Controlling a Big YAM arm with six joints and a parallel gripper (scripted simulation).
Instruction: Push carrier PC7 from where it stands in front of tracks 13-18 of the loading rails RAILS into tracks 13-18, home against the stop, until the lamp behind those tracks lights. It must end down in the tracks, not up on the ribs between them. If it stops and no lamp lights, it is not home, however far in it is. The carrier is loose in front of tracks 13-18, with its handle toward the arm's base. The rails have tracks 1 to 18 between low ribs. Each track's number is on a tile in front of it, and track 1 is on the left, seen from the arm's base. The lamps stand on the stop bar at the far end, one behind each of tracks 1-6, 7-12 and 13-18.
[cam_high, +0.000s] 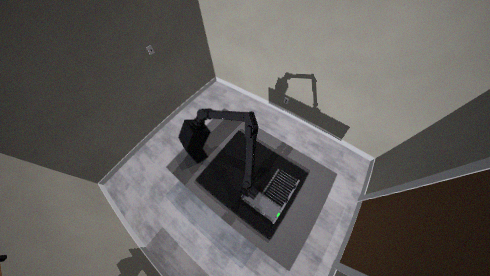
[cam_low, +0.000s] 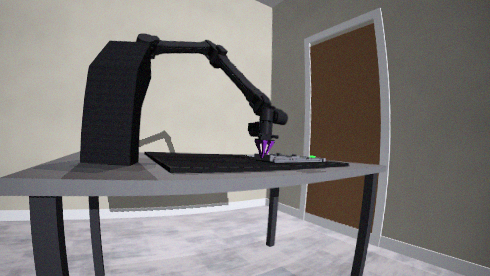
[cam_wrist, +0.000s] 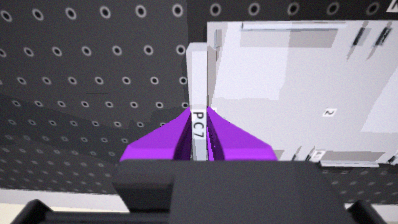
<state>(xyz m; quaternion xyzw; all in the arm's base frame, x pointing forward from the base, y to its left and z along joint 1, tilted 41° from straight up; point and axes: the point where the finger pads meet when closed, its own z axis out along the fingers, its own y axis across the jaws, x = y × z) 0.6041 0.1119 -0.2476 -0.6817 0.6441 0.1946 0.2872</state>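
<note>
Now: hand 160 mm short of the carrier PC7, 20 mm to the right of it and 10 mm above it.
</note>
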